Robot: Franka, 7 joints.
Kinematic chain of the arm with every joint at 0, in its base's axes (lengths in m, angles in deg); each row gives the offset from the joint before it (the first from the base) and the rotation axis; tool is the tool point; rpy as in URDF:
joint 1: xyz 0 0 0.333 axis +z
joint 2: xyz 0 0 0 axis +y
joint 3: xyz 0 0 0.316 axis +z
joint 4: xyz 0.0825 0 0 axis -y
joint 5: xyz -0.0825 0 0.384 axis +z
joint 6: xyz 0 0 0 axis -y
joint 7: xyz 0.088 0 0 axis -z
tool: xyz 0 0 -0.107 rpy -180 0 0
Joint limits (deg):
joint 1: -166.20..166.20
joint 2: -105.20..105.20
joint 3: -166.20..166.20
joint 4: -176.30..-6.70
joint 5: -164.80..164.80
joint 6: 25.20..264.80
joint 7: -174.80..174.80
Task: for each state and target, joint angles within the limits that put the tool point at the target. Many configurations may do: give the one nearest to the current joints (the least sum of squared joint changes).
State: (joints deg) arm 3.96 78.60 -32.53 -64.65 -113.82 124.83 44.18
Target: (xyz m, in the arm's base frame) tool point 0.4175 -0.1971 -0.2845
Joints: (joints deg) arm 3.69 101.42 -20.49 -77.69 -113.47 128.97 44.18
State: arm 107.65 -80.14 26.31 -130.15 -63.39 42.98 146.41
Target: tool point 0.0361 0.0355 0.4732
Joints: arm 104.27 -88.49 21.93 -172.98 -45.30 31.68 146.41
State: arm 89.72 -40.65 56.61 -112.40 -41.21 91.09 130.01
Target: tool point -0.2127 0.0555 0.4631
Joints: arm 111.99 -62.53 60.36 -151.62 -28.55 58.27 130.01
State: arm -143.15 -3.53 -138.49 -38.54 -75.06 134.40 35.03
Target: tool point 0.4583 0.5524 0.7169
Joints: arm -149.72 -27.58 -146.64 -58.41 -74.05 129.53 35.03
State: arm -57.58 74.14 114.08 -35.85 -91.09 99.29 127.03
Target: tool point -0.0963 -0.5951 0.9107
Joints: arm -107.75 43.76 114.64 -8.50 -96.19 112.16 127.03
